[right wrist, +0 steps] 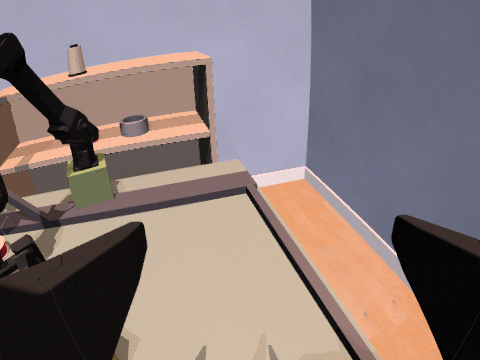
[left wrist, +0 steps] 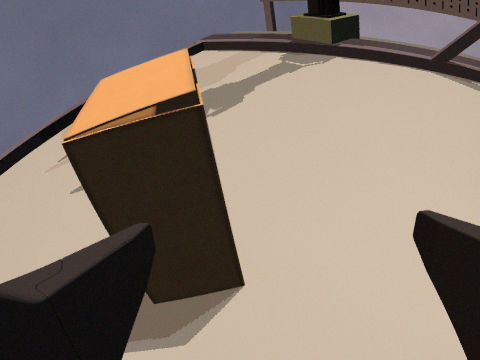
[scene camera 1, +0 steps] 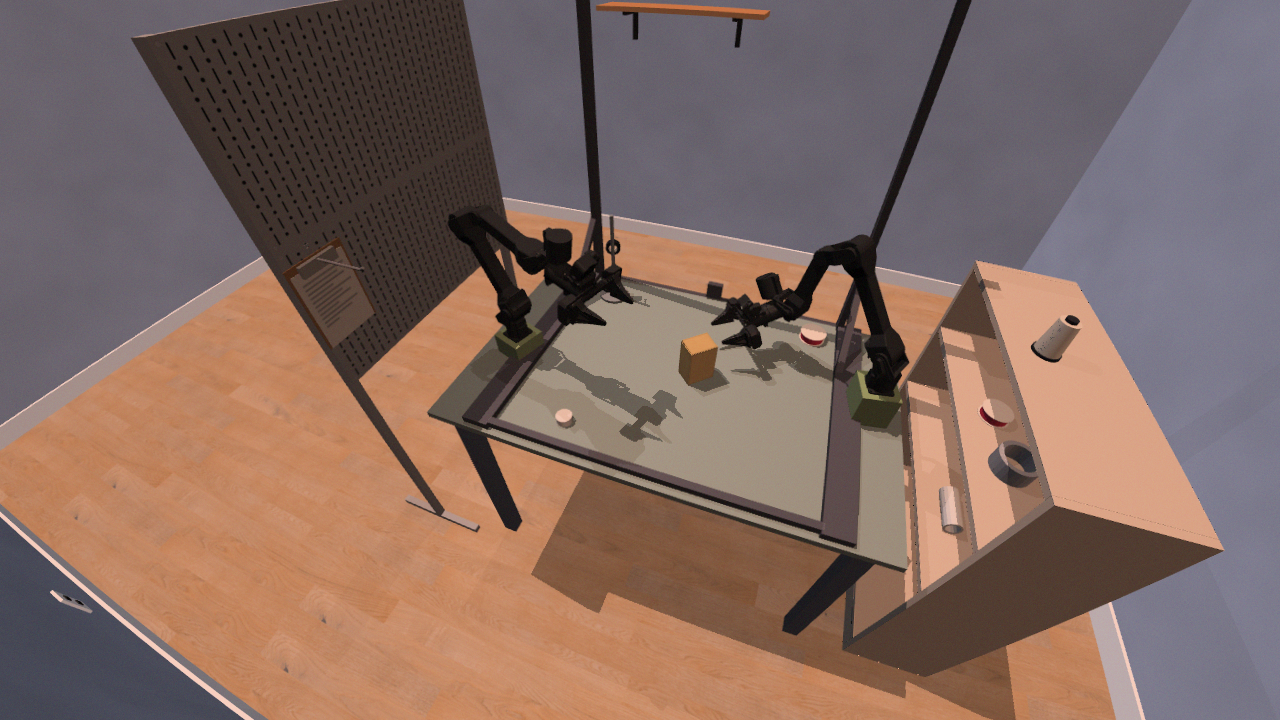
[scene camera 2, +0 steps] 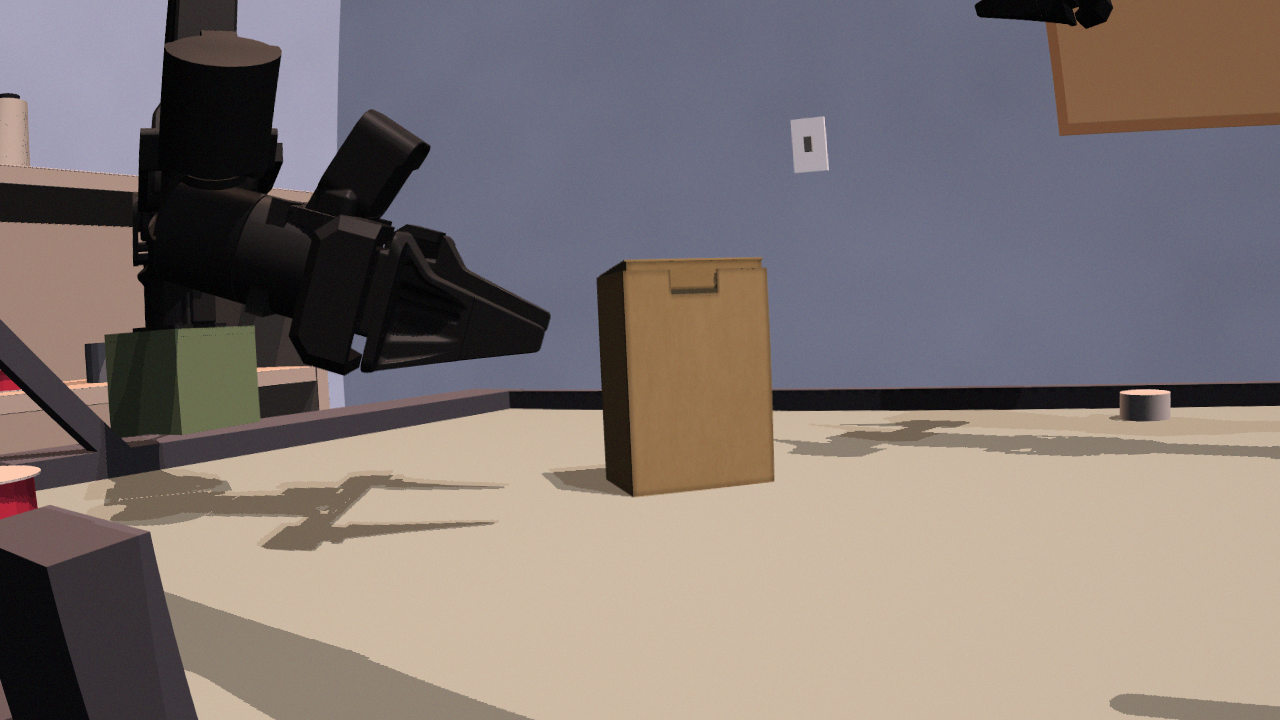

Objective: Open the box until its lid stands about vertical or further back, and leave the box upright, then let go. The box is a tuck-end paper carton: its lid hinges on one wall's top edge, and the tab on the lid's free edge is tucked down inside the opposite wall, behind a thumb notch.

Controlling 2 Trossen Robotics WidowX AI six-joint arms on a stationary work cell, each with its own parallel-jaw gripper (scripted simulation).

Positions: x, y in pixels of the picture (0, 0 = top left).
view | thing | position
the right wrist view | my right gripper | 274, 233
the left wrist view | my left gripper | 290, 233
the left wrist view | brown carton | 137, 162
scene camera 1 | my left gripper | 716, 333
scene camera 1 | my right gripper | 619, 313
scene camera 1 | brown carton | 698, 354
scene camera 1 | pegboard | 304, 117
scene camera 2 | my left gripper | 546, 331
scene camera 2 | brown carton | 686, 379
